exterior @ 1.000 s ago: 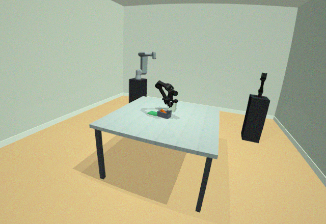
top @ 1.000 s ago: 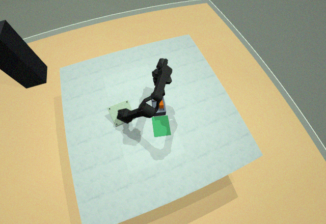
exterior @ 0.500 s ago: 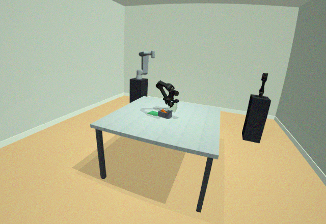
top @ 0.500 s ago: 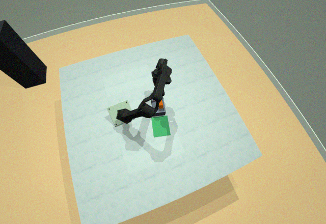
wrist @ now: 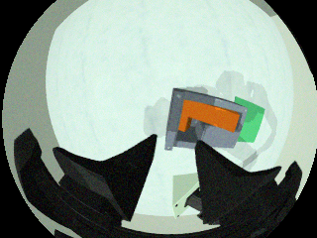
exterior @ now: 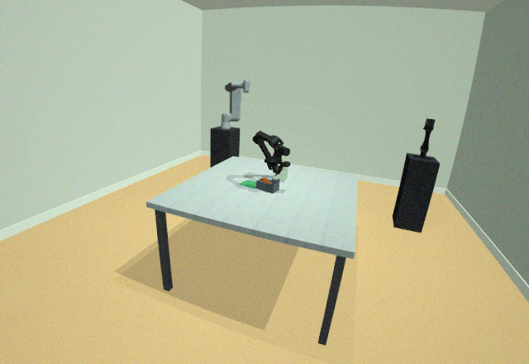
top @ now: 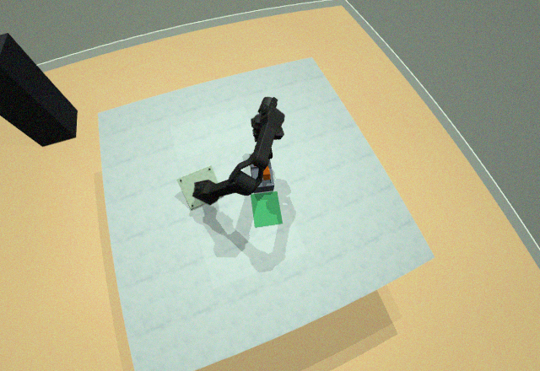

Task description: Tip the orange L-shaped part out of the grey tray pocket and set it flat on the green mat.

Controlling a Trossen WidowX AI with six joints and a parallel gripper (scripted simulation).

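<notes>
Now: the orange L-shaped part 1 cm behind my gripper tip, 5 cm to the right of it and 10 cm below it. The rest, counted from my gripper tip: grey tray: 2 cm behind, 7 cm to the right, 16 cm below; green mat: 4 cm behind, 22 cm to the right, 16 cm below.
</notes>
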